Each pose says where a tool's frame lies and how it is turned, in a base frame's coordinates. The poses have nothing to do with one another.
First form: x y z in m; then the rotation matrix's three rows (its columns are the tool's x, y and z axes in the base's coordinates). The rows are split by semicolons.
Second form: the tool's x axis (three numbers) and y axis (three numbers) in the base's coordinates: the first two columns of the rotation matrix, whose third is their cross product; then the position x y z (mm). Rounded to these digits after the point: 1 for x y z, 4 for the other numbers. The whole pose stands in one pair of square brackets.
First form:
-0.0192, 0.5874, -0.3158; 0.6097, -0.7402, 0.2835; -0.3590, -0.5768, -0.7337; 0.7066, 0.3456, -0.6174
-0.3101, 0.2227, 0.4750; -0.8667, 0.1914, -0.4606; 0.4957, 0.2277, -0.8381; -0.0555, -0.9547, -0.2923
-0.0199, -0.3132, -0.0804; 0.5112, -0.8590, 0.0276; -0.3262, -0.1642, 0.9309; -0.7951, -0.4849, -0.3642
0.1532, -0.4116, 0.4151; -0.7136, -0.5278, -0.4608; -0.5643, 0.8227, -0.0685; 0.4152, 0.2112, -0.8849
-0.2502, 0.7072, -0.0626; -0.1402, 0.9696, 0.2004; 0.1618, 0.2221, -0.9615; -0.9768, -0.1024, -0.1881
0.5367, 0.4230, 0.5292; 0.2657, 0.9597, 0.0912; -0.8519, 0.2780, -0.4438; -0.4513, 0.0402, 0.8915
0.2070, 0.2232, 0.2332; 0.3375, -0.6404, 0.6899; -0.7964, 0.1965, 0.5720; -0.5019, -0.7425, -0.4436
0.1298, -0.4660, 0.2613; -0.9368, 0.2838, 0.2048; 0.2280, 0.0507, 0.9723; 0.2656, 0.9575, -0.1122
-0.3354, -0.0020, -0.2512; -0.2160, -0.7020, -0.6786; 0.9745, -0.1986, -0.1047; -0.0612, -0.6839, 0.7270
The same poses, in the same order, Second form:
[0.6097, -0.3590, 0.7066, -0.7402, -0.5768, 0.3456, -19.2, 587.4, -315.8]
[-0.8667, 0.4957, -0.0555, 0.1914, 0.2277, -0.9547, -310.1, 222.7, 475.0]
[0.5112, -0.3262, -0.7951, -0.8590, -0.1642, -0.4849, -19.9, -313.2, -80.4]
[-0.7136, -0.5643, 0.4152, -0.5278, 0.8227, 0.2112, 153.2, -411.6, 415.1]
[-0.1402, 0.1618, -0.9768, 0.9696, 0.2221, -0.1024, -250.2, 707.2, -62.6]
[0.2657, -0.8519, -0.4513, 0.9597, 0.2780, 0.0402, 536.7, 423.0, 529.2]
[0.3375, -0.7964, -0.5019, -0.6404, 0.1965, -0.7425, 207.0, 223.2, 233.2]
[-0.9368, 0.2280, 0.2656, 0.2838, 0.0507, 0.9575, 129.8, -466.0, 261.3]
[-0.2160, 0.9745, -0.0612, -0.7020, -0.1986, -0.6839, -335.4, -2.0, -251.2]

